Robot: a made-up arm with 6 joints. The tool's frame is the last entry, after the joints. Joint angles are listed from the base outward.
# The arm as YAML. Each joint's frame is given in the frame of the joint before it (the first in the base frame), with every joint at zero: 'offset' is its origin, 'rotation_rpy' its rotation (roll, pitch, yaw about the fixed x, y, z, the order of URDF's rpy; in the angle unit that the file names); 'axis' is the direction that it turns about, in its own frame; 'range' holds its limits. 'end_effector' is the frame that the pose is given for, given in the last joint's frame.
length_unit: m
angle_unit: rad
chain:
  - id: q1
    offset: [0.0, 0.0, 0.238]
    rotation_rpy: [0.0, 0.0, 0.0]
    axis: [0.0, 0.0, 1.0]
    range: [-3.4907, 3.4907]
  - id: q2
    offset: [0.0, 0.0, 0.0]
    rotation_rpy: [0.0, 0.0, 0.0]
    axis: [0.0, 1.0, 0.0]
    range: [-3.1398, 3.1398]
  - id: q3
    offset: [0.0, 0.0, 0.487]
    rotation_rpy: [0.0, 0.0, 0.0]
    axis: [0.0, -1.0, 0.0]
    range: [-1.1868, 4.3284]
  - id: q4
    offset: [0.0, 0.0, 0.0]
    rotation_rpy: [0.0, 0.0, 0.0]
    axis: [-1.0, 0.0, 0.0]
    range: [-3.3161, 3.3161]
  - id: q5
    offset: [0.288, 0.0, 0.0]
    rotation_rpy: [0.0, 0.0, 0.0]
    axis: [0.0, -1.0, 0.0]
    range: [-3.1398, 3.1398]
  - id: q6
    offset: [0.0, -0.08, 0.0]
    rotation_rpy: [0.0, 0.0, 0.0]
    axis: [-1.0, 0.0, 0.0]
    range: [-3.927, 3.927]
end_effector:
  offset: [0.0, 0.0, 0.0]
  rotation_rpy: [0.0, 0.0, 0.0]
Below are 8 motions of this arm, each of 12 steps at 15 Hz.
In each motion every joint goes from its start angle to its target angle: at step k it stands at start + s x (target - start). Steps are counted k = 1, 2, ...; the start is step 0. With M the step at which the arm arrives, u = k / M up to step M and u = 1 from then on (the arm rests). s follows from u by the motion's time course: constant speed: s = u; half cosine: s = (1 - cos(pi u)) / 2; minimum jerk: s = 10 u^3 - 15 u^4 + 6 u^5.
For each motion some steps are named. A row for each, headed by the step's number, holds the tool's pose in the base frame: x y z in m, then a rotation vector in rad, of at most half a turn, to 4 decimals.
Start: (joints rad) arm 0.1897 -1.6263 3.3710 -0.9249 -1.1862 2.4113
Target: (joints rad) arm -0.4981 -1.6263 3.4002 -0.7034 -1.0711 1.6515
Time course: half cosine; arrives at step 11
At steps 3, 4, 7, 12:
3: -0.4586 -0.0833 -0.0827 -0.2765 0.9063 1.8933
4: -0.4616 -0.0470 -0.0822 -0.2118 0.9933 1.7804
7: -0.4496 0.0775 -0.0804 0.0456 1.2417 1.3708
12: -0.4214 0.1597 -0.0789 0.2523 1.3671 1.0699

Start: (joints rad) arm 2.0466 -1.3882 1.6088 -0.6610 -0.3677 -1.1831
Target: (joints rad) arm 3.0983 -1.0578 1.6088 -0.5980 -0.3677 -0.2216
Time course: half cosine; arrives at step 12
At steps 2, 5, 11, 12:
2: 0.4452 -0.6103 0.4330 -1.3690 0.4838 -1.3518
5: 0.5973 -0.4241 0.5062 -1.6674 0.3456 -1.1657
11: 0.6649 0.0254 0.6451 -2.1236 -0.0905 -1.0085
12: 0.6621 0.0375 0.6488 -2.1326 -0.1043 -1.0086

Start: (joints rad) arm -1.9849 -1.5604 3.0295 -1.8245 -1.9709 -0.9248
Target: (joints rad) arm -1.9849 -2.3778 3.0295 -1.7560 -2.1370 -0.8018
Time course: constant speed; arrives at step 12
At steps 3, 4, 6, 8, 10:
3: 0.2312 0.4793 -0.1493 -2.3381 0.4905 -0.8349
4: 0.2197 0.4543 -0.1846 -2.4210 0.4719 -0.8417
6: 0.1940 0.3981 -0.2492 -2.5866 0.4285 -0.8515
8: 0.1650 0.3343 -0.3049 -2.7516 0.3760 -0.8558
10: 0.1332 0.2641 -0.3505 -2.9155 0.3136 -0.8539

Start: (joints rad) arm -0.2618 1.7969 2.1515 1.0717 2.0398 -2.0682
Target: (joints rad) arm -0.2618 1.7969 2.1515 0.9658 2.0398 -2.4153
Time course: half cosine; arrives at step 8
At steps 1, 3, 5, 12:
1: 0.6858 -0.2237 0.2945 0.2092 -0.2118 1.9239
3: 0.6857 -0.2257 0.2935 0.2834 -0.1502 1.9461
5: 0.6855 -0.2285 0.2919 0.3863 -0.0607 1.9769
12: 0.6855 -0.2308 0.2905 0.4676 0.0137 2.0011

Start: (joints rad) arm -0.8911 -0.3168 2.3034 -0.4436 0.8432 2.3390
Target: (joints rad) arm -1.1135 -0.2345 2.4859 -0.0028 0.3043 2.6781
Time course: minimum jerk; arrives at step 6
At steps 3, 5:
3: -0.2709 0.2792 0.8532 0.3403 0.9659 2.0649
5: -0.2403 0.3005 0.8314 0.4097 0.4407 2.0166

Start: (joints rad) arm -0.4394 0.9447 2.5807 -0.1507 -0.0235 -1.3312
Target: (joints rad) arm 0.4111 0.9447 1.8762 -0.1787 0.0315 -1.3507
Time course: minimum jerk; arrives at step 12
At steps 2, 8, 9, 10, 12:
2: 0.3310 -0.2298 0.8116 0.8231 -1.4126 0.8513
8: 0.5462 0.0484 0.7708 1.4730 -0.7244 1.0035
9: 0.5570 0.1034 0.7589 1.5316 -0.6021 1.0235
10: 0.5604 0.1396 0.7506 1.5641 -0.5216 1.0360
12: 0.5612 0.1588 0.7460 1.5795 -0.4790 1.0425

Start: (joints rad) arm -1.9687 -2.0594 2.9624 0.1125 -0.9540 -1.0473
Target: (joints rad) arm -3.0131 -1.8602 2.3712 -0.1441 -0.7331 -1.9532
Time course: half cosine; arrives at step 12
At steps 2, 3, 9, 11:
2: 0.0879 0.3506 -0.2615 -2.1171 -0.6900 1.6169
3: 0.1284 0.3615 -0.2594 -2.0620 -0.5419 1.5117
9: 0.5287 0.2356 -0.1805 -1.2967 0.2537 0.4522
11: 0.5880 0.1667 -0.1546 -1.1312 0.3032 0.2503

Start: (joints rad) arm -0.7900 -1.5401 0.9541 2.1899 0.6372 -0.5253
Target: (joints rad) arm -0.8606 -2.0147 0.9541 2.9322 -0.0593 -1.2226
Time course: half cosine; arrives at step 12
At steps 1, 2, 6, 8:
1: -0.4982 0.5712 0.3690 2.1116 1.1400 1.7382
2: -0.4958 0.5760 0.3525 2.0602 1.1580 1.7844
6: -0.4652 0.6025 0.2127 1.5113 1.3597 2.0212
8: -0.4413 0.6062 0.1356 1.1603 1.4747 2.0059

